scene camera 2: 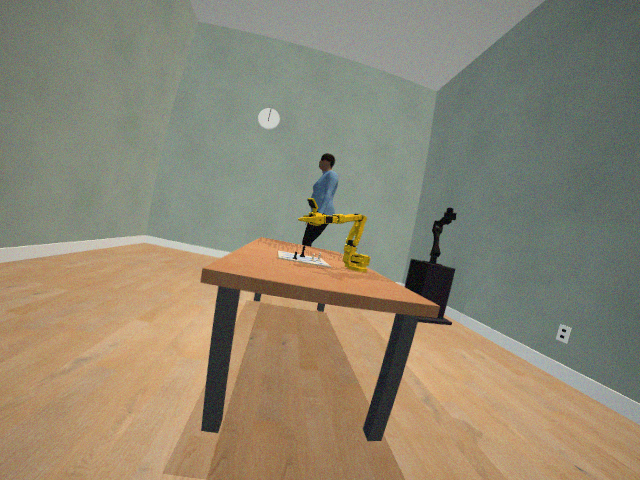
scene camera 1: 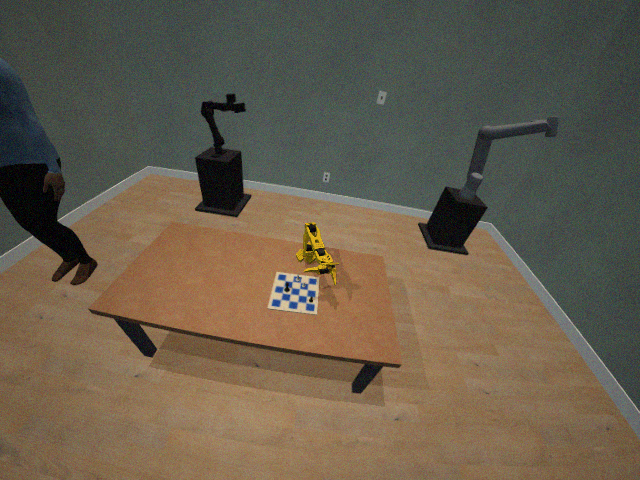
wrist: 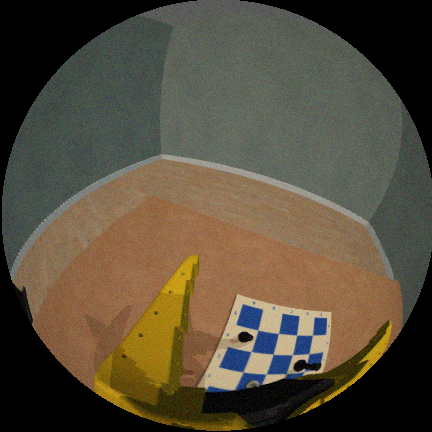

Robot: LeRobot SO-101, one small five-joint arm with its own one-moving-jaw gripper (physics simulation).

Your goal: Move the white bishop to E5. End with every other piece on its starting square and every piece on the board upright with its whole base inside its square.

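Places are measured from the arm's base along level axes (x up, y left, z back), in millimetres.
Pixels of known places: end effector, tool point: (scene camera 2: 299, 219) (scene camera 1: 334, 284) (wrist: 198, 262); arm's base, origin of the base link: (scene camera 2: 351, 268) (scene camera 1: 305, 259).
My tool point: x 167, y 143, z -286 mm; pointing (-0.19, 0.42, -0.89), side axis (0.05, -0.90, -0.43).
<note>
Ahead of a thing's pixels: the offset from my tool point to its top centre. "spot": to the spot under its first point. Level surfaces: height alone.
The chessboard {dx -161, dy -159, dz +57 mm} (scene camera 1: 284, 310) (scene camera 2: 282, 253) (wrist: 274, 318) lies on the table beside the arm. Two small white pieces stand on its arm side: one white piece {dx -117, dy -160, dz +131 mm} (scene camera 1: 297, 278) close to the edge, another white piece {dx -129, dy -126, dz +99 mm} (scene camera 1: 303, 284) beside it. Both also show small in scene camera 2; which is the bishop I cannot tell. In the wrist view, a pale piece top {spot: dx -148, dy -123, dz +97 mm} (wrist: 253, 385) shows just above the gripper body. A taller black piece {dx -108, dy -200, dz +58 mm} (scene camera 1: 287, 287) (scene camera 2: 303, 251) (wrist: 307, 366) and a shorter black piece {dx -129, dy -80, dz +19 mm} (scene camera 1: 311, 299) (scene camera 2: 295, 255) (wrist: 245, 337) stand upright. My gripper (scene camera 1: 320, 277) (wrist: 293, 289) is open and empty, high above the table by the board.
The wooden table {dx -167 mm} (scene camera 1: 206, 289) (scene camera 2: 310, 284) carries the arm's base (scene camera 2: 356, 260) beside the board. A person (scene camera 1: 23, 129) (scene camera 2: 324, 191) stands beyond one table end. A black arm on a pedestal (scene camera 1: 219, 180) (scene camera 2: 430, 286) and a grey arm on a pedestal (scene camera 1: 454, 219) stand on the floor.
</note>
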